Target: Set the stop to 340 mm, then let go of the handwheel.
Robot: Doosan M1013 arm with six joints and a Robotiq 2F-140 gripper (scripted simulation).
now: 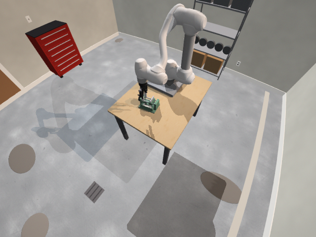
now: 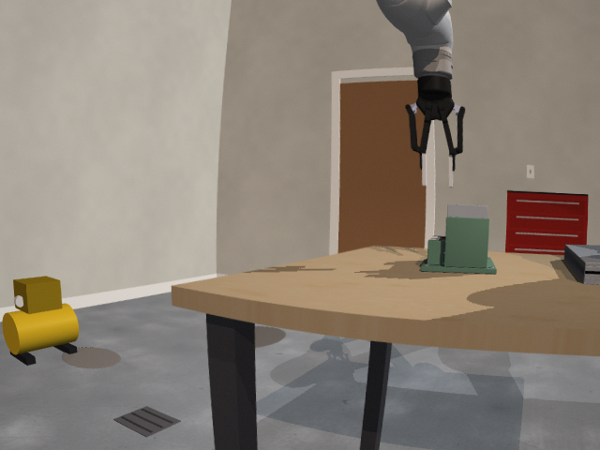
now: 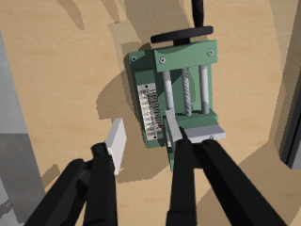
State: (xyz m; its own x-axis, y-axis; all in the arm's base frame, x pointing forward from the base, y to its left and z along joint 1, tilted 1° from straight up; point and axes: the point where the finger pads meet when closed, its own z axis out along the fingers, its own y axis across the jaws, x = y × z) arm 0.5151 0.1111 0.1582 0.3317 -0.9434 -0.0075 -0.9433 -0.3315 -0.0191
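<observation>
Right now my hand is 50 mm past the black handwheel handle, 150 mm to the left of it and 120 mm above it. From my hand the other things lie so: grey stop block: 70 mm behind, 30 mm to the left, 100 mm below.
</observation>
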